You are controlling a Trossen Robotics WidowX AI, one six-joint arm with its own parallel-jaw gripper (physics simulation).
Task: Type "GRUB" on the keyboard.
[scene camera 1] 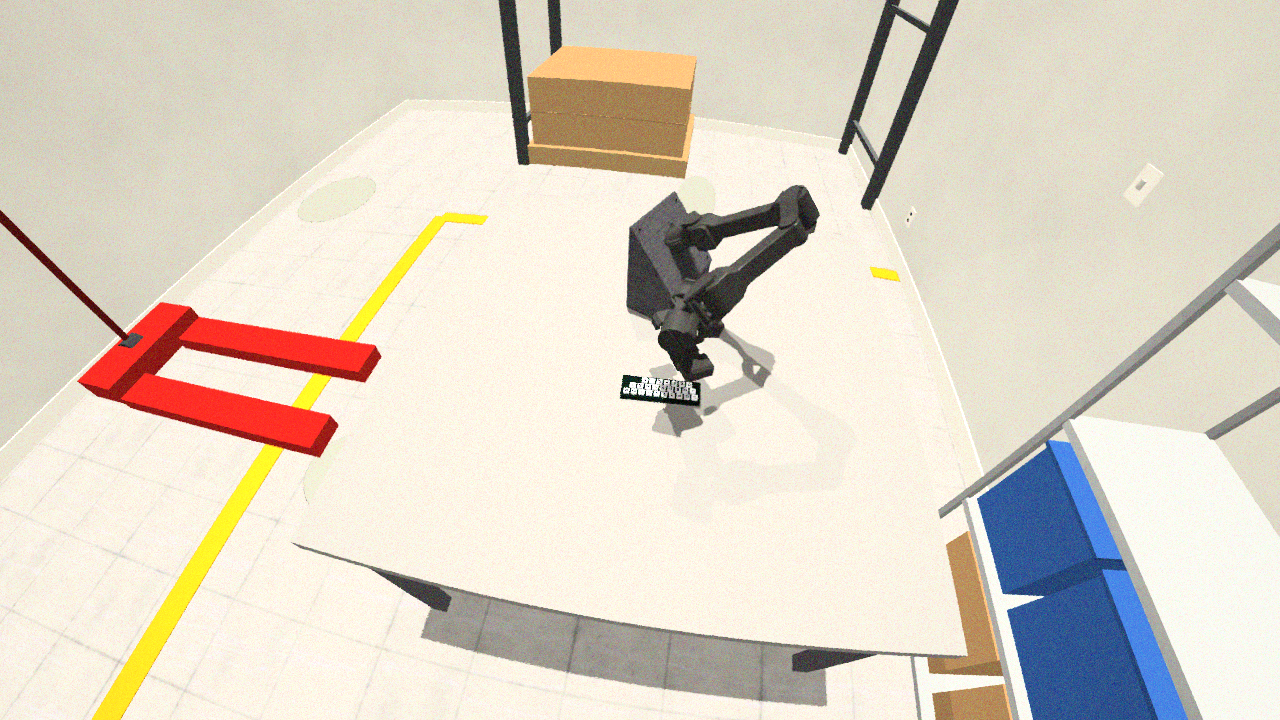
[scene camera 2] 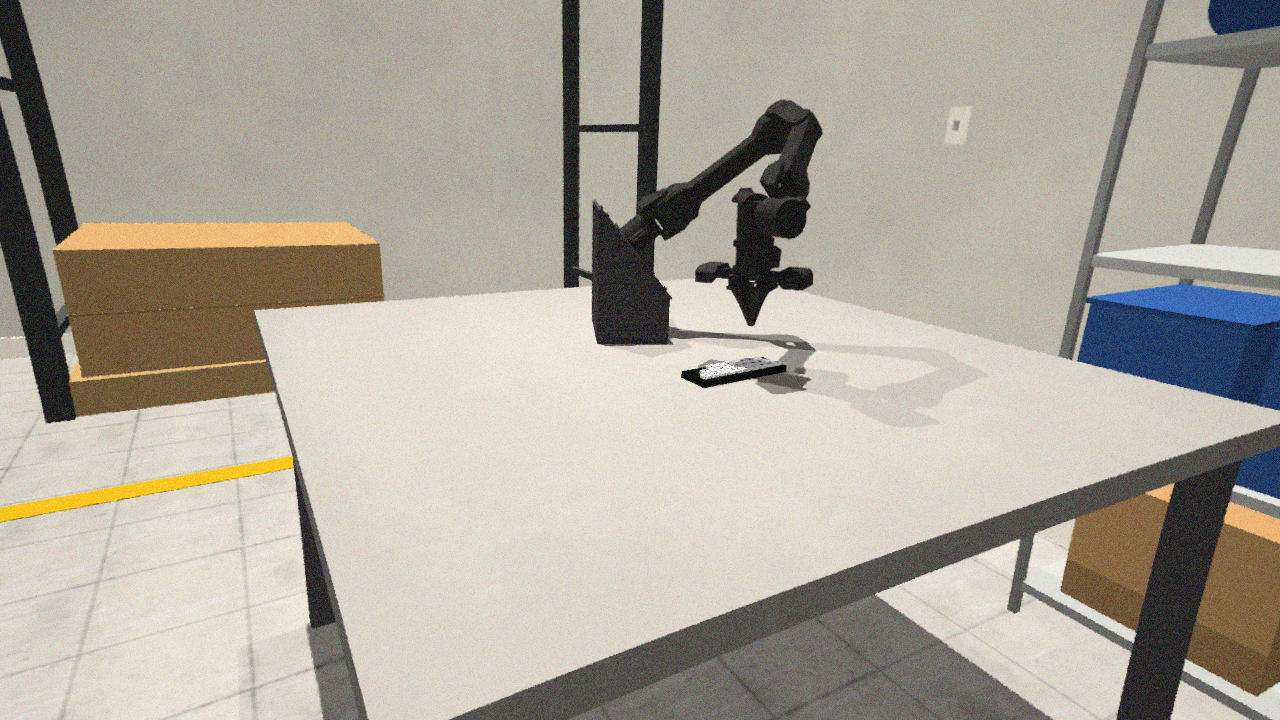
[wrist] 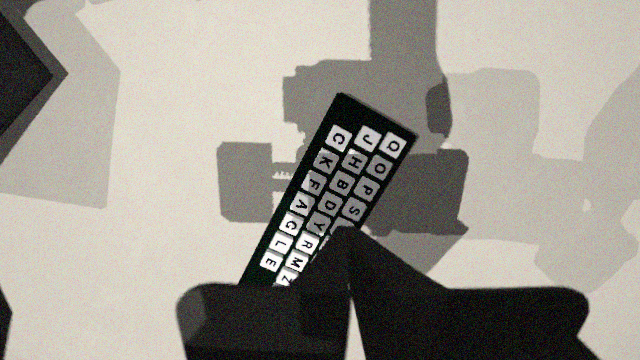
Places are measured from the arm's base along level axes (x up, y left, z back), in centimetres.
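Where they show: gripper, fingertip midpoint: (scene camera 1: pixel 678 369) (scene camera 2: pixel 751 325) (wrist: pixel 345 235); arm's base, origin of the base link: (scene camera 1: pixel 674 239) (scene camera 2: pixel 627 241).
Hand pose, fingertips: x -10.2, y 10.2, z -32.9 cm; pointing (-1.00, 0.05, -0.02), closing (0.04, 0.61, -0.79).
Each offset is from my fingertips to the top centre of the thing. Level surfaces: height alone.
A small black keyboard {dy -3.1, dx -6.4, dz -1.1 cm} (scene camera 1: pixel 660 390) (scene camera 2: pixel 733 371) (wrist: pixel 350 110) with white lettered keys lies flat on the white table {dx -8.0 cm} (scene camera 1: pixel 537 501) (scene camera 2: pixel 581 501). My gripper (scene camera 1: pixel 698 368) (scene camera 2: pixel 750 321) (wrist: pixel 345 235) is shut and empty, pointing down above the keyboard and apart from it. In the wrist view the keyboard runs diagonally; the G key {dy -3.9, dx -6.4, dz +0.5 cm} (wrist: pixel 290 225), R key {dy -4.4, dx -6.4, dz -1.4 cm} (wrist: pixel 307 244) and B key {dy +0.7, dx -6.4, dz -0.3 cm} (wrist: pixel 341 184) show. My fingertips cover part of the row beyond S. The U key is hidden behind the fingers, and so is the keyboard's near end.
The arm's base (scene camera 1: pixel 657 259) (scene camera 2: pixel 626 295) stands on the table behind the keyboard. Off the table are stacked brown boxes (scene camera 1: pixel 613 98) (scene camera 2: pixel 223 277), a red pallet jack (scene camera 1: pixel 268 347) and a grey shelf rack (scene camera 2: pixel 1113 161) with blue bins (scene camera 1: pixel 1038 519) (scene camera 2: pixel 1163 349).
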